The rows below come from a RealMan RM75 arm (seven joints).
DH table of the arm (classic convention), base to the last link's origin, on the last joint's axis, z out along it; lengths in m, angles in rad. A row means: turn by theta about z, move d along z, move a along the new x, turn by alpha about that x. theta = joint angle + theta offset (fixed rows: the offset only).
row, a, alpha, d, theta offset
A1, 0, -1.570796, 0.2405, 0
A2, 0, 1.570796, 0, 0
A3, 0, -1.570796, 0.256, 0
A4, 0, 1.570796, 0, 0
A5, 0, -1.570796, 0.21, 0
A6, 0, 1.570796, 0, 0
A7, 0, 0, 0.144, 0
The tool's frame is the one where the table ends.
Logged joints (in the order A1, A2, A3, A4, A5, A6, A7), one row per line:
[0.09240 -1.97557 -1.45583 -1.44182 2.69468 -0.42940 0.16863]
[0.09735 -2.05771 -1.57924 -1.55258 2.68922 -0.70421 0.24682]
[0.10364 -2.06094 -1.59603 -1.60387 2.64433 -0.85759 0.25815]
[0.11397 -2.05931 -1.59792 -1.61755 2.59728 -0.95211 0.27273]
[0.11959 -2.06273 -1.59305 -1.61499 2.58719 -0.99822 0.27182]
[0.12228 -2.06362 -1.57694 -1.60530 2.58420 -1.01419 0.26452]
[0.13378 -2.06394 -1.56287 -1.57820 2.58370 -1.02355 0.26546]
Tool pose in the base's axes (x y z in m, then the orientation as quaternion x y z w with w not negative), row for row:
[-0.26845 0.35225 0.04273 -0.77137 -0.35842 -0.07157 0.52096]
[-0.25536 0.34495 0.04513 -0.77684 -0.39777 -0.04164 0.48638]
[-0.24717 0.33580 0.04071 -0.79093 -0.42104 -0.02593 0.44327]
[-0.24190 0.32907 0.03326 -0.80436 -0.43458 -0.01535 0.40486]
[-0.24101 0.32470 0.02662 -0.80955 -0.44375 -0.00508 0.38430]
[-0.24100 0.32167 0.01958 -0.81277 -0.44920 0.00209 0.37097]
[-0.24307 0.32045 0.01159 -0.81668 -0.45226 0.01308 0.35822]
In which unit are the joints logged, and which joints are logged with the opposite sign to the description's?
The joints are logged in radians. Opposite sign: A1.
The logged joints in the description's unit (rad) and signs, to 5 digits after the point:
[-0.09240 -1.97557 -1.45583 -1.44182 2.69468 -0.42940 0.16863]
[-0.09735 -2.05771 -1.57924 -1.55258 2.68922 -0.70421 0.24682]
[-0.10364 -2.06094 -1.59603 -1.60387 2.64433 -0.85759 0.25815]
[-0.11397 -2.05931 -1.59792 -1.61755 2.59728 -0.95211 0.27273]
[-0.11959 -2.06273 -1.59305 -1.61499 2.58719 -0.99822 0.27182]
[-0.12228 -2.06362 -1.57694 -1.60530 2.58420 -1.01419 0.26452]
[-0.13378 -2.06394 -1.56287 -1.57820 2.58370 -1.02355 0.26546]

